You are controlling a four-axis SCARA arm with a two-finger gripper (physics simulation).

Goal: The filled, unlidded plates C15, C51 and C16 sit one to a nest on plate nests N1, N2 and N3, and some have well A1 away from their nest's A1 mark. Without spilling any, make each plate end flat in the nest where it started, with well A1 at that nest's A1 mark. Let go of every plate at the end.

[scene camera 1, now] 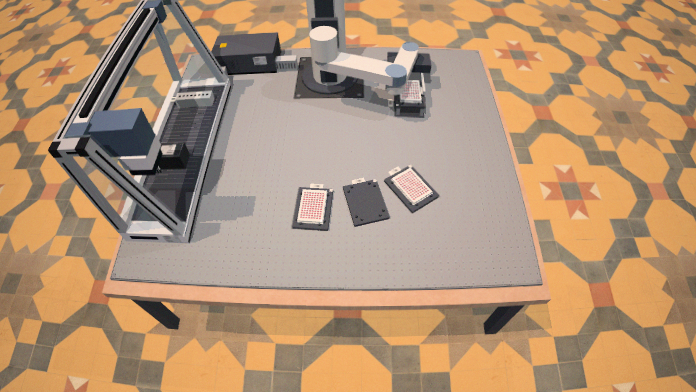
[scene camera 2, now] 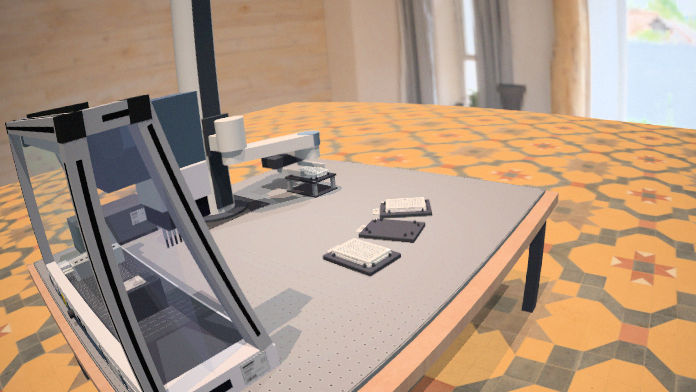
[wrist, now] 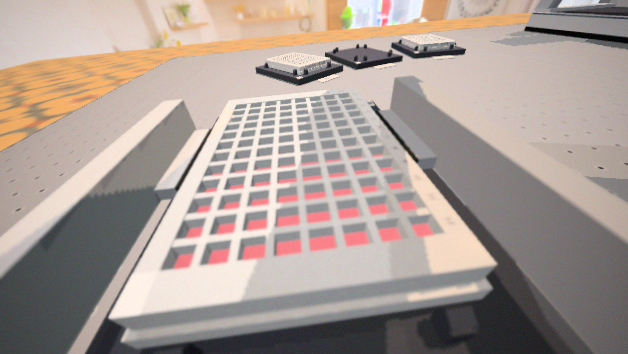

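Note:
My gripper [scene camera 1: 410, 92] [wrist: 293, 108] is shut on a white plate [scene camera 1: 411, 95] [scene camera 2: 316, 172] [wrist: 305, 225] with pink-filled wells, gripped by its long sides. The plate looks level, on or very close above a raised black stand [scene camera 2: 325, 178] at the back right; contact is unclear. The middle nest [scene camera 1: 365, 202] [scene camera 2: 392, 230] [wrist: 363, 55] is bare, with a white mark at its back-right corner in scene camera 1. Filled plates sit flat in the left nest, plate [scene camera 1: 312, 206] [scene camera 2: 360, 251] [wrist: 429, 41], and the right nest, plate [scene camera 1: 412, 185] [scene camera 2: 405, 204] [wrist: 298, 62]. Plate names and A1 lettering are unreadable.
A framed gantry machine [scene camera 1: 52, 149] [scene camera 2: 70, 127] stands along the left side. A black box [scene camera 1: 250, 50] is at the back left. The arm's base plate [scene camera 1: 304, 91] is at the back, left of the stand. The table's front edge [scene camera 1: 325, 296] lies beyond the nests.

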